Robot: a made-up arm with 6 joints. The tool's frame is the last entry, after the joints.
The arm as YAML. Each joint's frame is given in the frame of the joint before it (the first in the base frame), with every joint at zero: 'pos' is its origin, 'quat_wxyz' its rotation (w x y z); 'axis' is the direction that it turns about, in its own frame. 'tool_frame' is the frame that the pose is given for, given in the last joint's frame.
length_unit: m
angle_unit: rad
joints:
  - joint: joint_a
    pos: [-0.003, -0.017, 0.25]
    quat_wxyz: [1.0, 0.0, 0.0, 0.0]
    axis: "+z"
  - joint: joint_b
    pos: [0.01, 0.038, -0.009]
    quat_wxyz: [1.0, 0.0, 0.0, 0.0]
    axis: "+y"
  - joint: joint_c
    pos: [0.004, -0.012, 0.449]
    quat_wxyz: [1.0, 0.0, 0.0, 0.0]
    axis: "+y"
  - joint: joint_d
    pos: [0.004, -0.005, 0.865]
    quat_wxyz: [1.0, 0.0, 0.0, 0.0]
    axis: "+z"
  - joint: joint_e
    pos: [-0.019, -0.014, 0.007]
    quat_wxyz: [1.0, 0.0, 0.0, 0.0]
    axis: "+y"
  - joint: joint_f
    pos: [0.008, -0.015, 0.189]
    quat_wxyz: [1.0, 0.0, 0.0, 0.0]
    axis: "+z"
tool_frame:
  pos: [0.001, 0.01, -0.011]
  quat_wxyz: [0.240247, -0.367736, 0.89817, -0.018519]
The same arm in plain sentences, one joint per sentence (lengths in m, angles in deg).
The arm has six revolute joints in a row. What follows holds with every joint at zero, and every direction is one of the base frame's.
The first joint lies 0.003 m along -x and 0.017 m along -y and 0.25 m along +z from the base frame's origin and turns about +z.
The second joint lies 0.01 m along +x and 0.038 m along +y and 0.009 m along -z from the first joint and turns about +y.
The third joint lies 0.004 m along +x and 0.012 m along -y and 0.449 m along +z from the second joint and turns about +y.
The fourth joint lies 0.004 m along +x and 0.005 m along -y and 0.865 m along +z from the third joint and turns about +z.
The fifth joint lies 0.019 m along -x and 0.014 m along -y and 0.007 m along +z from the fourth joint and turns about +y.
The sixth joint lies 0.008 m along +x and 0.015 m along -y and 0.189 m along +z from the fifth joint and turns about +z.
The tool frame, which is the frame that the pose is given for, lies 0.001 m along +x and 0.01 m along +y and 0.011 m along -z from the sixth joint; its axes are the base frame's turned by roll -166.64, pitch 24.7 and yaw -132.53 deg (as in URDF: about the fixed x, then y, then z).

